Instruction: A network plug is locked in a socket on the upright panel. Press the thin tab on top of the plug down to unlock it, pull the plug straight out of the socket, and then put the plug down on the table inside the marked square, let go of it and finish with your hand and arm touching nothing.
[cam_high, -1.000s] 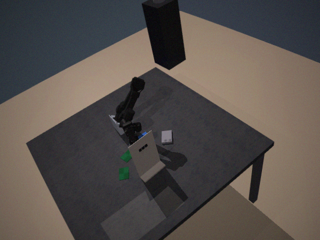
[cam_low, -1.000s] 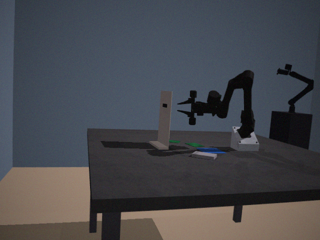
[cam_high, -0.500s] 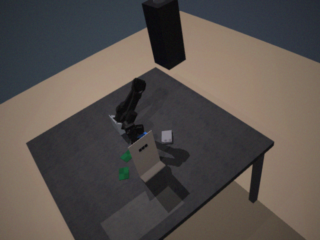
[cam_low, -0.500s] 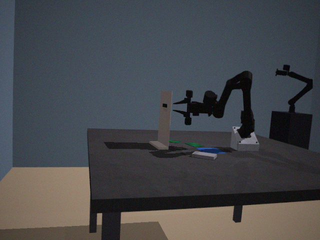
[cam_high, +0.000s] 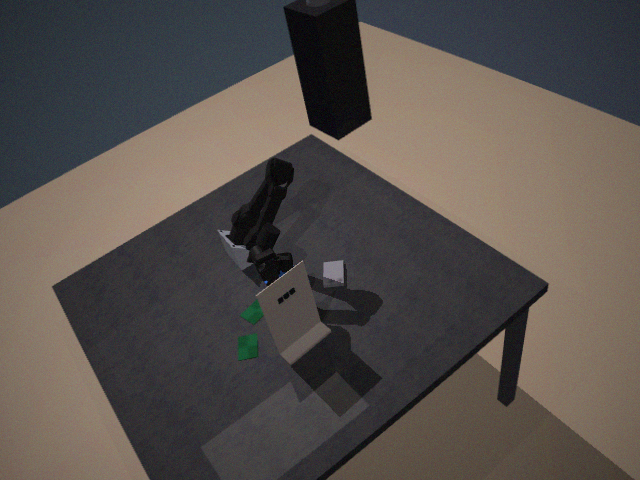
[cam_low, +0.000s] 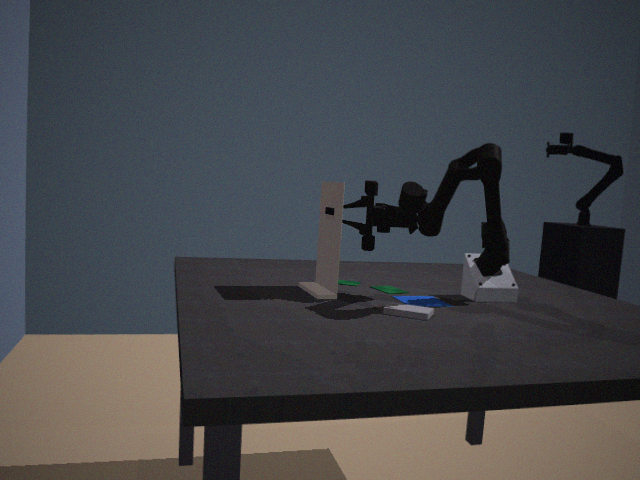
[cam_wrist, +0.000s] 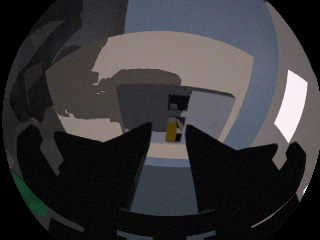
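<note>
The network plug is 1 cm ahead of my gripper tip and 1 cm above it. Round my gripper tip: blue marked square: 21 cm behind, 12 cm to the left, 21 cm below; then grey panel: 3 cm ahead, 8 cm below; then pale grey flat block: 10 cm behind, 25 cm to the left, 21 cm below.
</note>
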